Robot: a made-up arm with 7 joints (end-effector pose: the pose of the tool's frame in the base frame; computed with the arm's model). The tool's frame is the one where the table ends. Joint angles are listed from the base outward.
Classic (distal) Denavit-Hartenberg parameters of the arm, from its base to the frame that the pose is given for. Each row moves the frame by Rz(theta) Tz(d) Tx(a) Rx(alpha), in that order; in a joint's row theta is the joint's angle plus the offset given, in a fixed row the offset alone. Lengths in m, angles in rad.
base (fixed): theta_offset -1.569  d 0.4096  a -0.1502  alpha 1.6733
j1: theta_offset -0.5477  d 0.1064  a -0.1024  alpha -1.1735
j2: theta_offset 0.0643  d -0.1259  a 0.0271  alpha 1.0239
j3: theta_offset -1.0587  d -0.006  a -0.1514  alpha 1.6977
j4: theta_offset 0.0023  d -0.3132  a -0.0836  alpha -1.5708
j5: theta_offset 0  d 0.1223  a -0.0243  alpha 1.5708
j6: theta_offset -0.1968  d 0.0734  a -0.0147  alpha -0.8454
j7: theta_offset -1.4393  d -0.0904  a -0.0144  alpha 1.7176
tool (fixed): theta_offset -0.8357  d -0.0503  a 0  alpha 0
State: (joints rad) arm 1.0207 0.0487 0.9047 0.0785 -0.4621 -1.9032 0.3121
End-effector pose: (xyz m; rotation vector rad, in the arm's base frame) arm -0.1795 0.5670 0.4804 -1.2330 -1.5824 1.0024
Working (the frame after each row of the table, in the pose's form):
after base (fixed): -0.0003 0.1502 0.4096 1.2852 -1.2829 -1.1577
after j1: -0.1015 0.2412 0.3523 0.0144 -0.7463 -1.4332
after j2: -0.0409 0.1650 0.2680 0.7869 -1.3357 -0.8227
after j3: -0.0418 0.3061 0.2129 2.0984 -1.9823 0.4350
after j4: -0.0582 0.4964 0.4748 0.9697 -1.4263 -0.9180
after j5: -0.1801 0.5219 0.4685 -2.1299 2.1459 0.0267
after j6: -0.1875 0.5216 0.3940 2.3044 0.5553 0.3819
after j7: -0.2274 0.5630 0.4654 -1.9508 -1.0431 1.4945

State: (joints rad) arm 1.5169 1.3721 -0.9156 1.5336 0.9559 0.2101 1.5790
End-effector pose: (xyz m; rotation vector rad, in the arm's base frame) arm 0.3073 0.3282 0.3287 1.2080 -0.5782 -0.3288
Working (the frame after each row of the table, in the pose's form):
after base (fixed): -0.0003 0.1502 0.4096 1.2852 -1.2829 -1.1577
after j1: -0.0976 0.2080 0.3147 -0.3869 -1.0899 -1.2635
after j2: -0.0185 0.1189 0.2657 0.0677 -0.4287 0.2675
after j3: -0.0017 0.2681 0.2864 1.6426 -1.6368 -1.1234
after j4: 0.3086 0.2262 0.3704 -0.8657 -1.3796 -1.7720
after j5: 0.3083 0.3508 0.3735 0.1361 -1.1469 -0.1862
after j6: 0.2353 0.3529 0.3902 -0.6188 -0.9924 -0.6411
after j7: 0.2781 0.2890 0.3406 0.8711 -1.0205 0.3789

